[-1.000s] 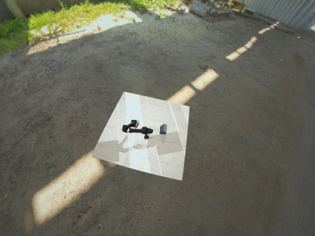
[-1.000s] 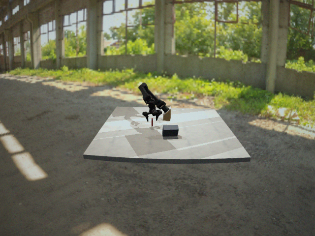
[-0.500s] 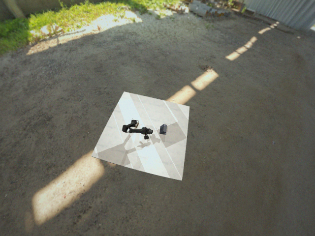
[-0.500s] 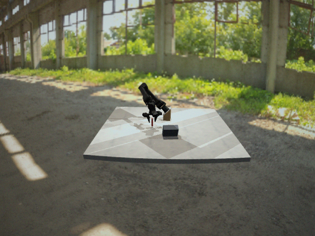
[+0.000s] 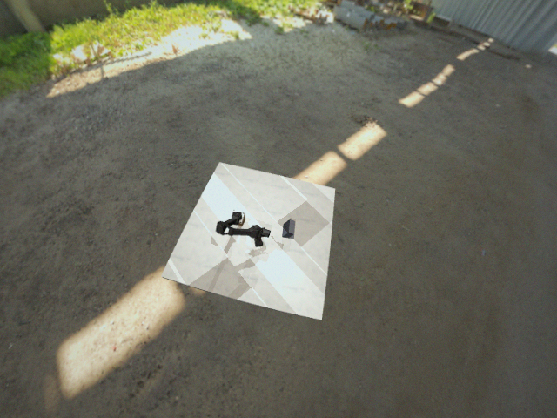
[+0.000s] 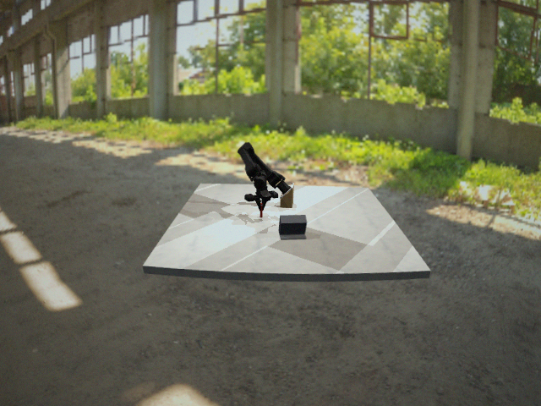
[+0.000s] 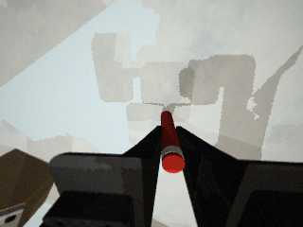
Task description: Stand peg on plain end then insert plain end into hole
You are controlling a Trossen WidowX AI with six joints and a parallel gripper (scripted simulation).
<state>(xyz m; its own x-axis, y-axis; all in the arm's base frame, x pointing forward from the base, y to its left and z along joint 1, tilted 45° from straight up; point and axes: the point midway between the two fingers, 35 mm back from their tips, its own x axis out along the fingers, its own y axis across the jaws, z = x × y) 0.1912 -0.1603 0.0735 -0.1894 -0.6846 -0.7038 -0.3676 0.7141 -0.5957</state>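
The sloped panel is 25 cm ahead of my gripper tip, 15 cm to the left of it and 1 cm above it. Also, from my gripper tip: red peg 2 cm above.
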